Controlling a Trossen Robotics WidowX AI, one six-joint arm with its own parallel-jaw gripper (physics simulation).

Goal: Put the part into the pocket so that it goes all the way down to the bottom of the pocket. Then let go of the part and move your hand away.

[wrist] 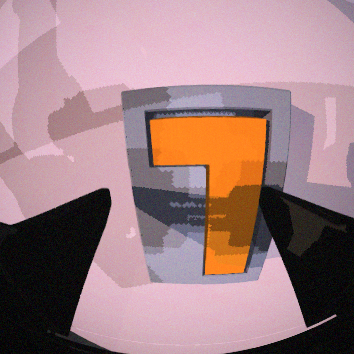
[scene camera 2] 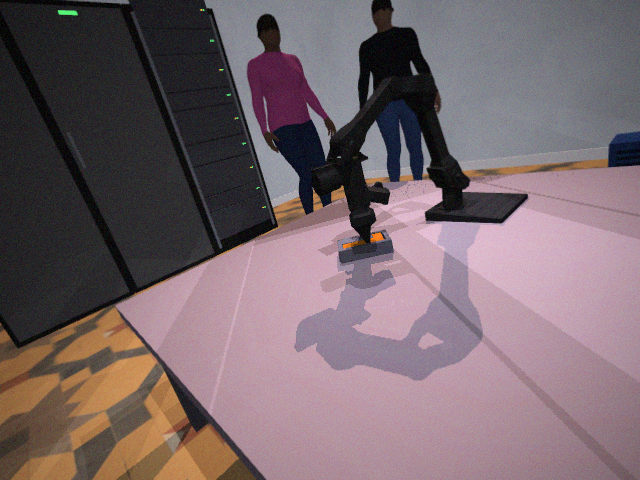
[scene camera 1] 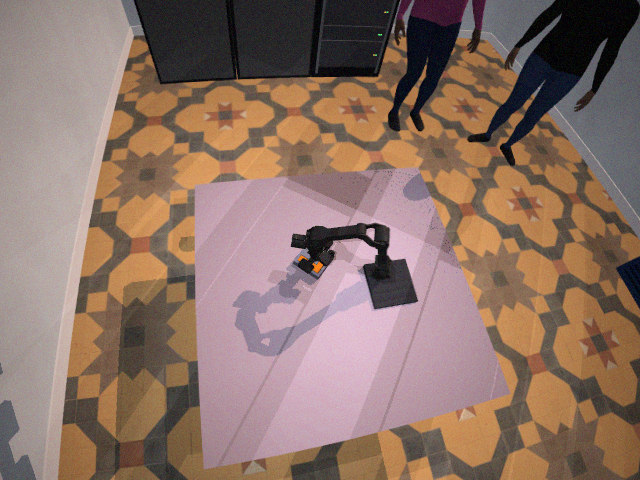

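Where they show: gripper, fingertip midpoint: (wrist: pixel 186 195) (scene camera 2: pixel 366 236) (scene camera 1: pixel 315 260); arm's base, link origin: (scene camera 2: pixel 452 206) (scene camera 1: pixel 380 273).
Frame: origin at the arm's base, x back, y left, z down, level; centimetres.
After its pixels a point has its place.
Observation:
The orange part (scene camera 1: pixel 317 266) @(y -12.7, x -27.4, z -1.2 cm) (scene camera 2: pixel 378 237) @(y -12.0, x -27.4, z -1.2 cm) (wrist: pixel 215 142) @(y -12.4, x -27.1, z -1.1 cm) is a flat L shape. It lies inside the matching pocket of the grey block (scene camera 2: pixel 346 254) @(y -17.5, x -35.8, z 0.1 cm) (wrist: pixel 205 97) @(y -10.8, x -25.4, z -1.2 cm), flat and turned the same way as the pocket. In the wrist view its top looks sunk a little below the rim, with a narrow dark gap at the top and right sides. The pocket's bottom is hidden under it. My gripper (scene camera 1: pixel 316 260) @(y -15.6, x -27.4, z -1.6 cm) (scene camera 2: pixel 366 240) @(y -15.6, x -27.4, z -1.6 cm) (wrist: pixel 186 195) @(y -15.6, x -27.4, z -1.6 cm) is open and empty. Its fingers are spread low over the block, one on each side of the part's long leg, apart from the part.
The block stands on the pink table top (scene camera 1: pixel 351 372) @(y 35.5, x -30.7, z 2.4 cm) (scene camera 2: pixel 413 428) @(y 14.2, x -74.6, z 2.4 cm). The arm's black base plate (scene camera 1: pixel 397 297) @(y 13.4, x 2.7, z 0.8 cm) (scene camera 2: pixel 480 207) @(y 7.9, x -1.1, z 0.5 cm) is on the table, to the right of the block. Two people and dark cabinets (scene camera 1: pixel 273 38) (scene camera 2: pixel 103 155) stand beyond the table.

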